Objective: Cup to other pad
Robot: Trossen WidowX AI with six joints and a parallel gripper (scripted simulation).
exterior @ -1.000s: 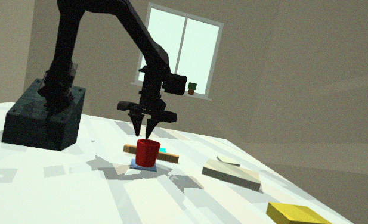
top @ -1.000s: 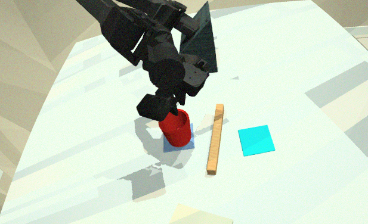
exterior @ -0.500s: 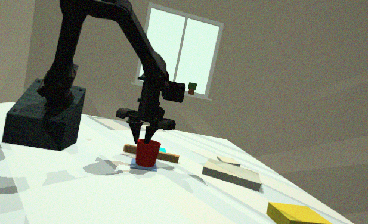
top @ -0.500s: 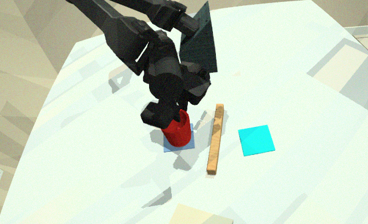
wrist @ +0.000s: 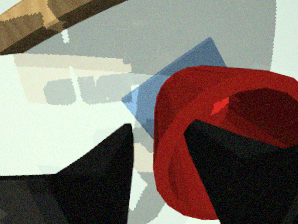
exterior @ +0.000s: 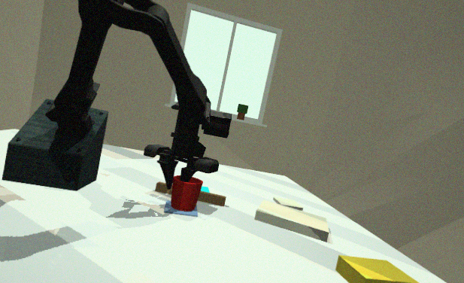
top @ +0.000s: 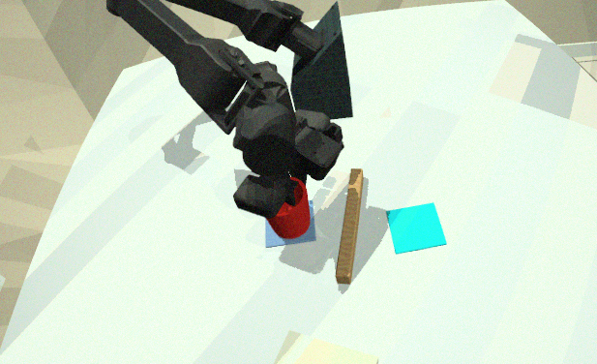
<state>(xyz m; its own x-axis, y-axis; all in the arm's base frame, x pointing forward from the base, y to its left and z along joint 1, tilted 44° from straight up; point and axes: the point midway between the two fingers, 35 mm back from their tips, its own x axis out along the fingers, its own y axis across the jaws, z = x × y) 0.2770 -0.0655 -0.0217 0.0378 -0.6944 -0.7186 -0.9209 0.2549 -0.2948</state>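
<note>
Now: gripper tip 40 mm above the light blue pad, 30 mm short of it and 20 mm to the left of it. The rest, counted from my gripper tip: flat grey slab (320 mm ahead, 30 mm to the left, 20 mm below); wooden bar (80 mm to the left, 40 mm ahead, 30 mm below); red cup (30 mm ahead, 10 mm to the right).
</note>
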